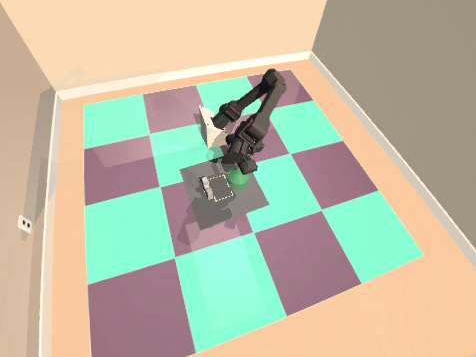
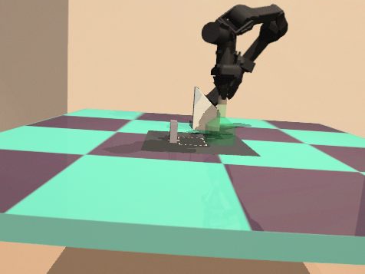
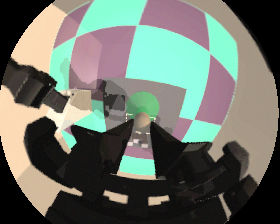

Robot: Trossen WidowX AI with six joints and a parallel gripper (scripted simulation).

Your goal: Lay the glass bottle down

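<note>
Right now the green glass bottle is 5 cm below my gripper tip. The rest, counted from my gripper tip: dark grey mat: 14 cm below, 7 cm to the right.
</note>
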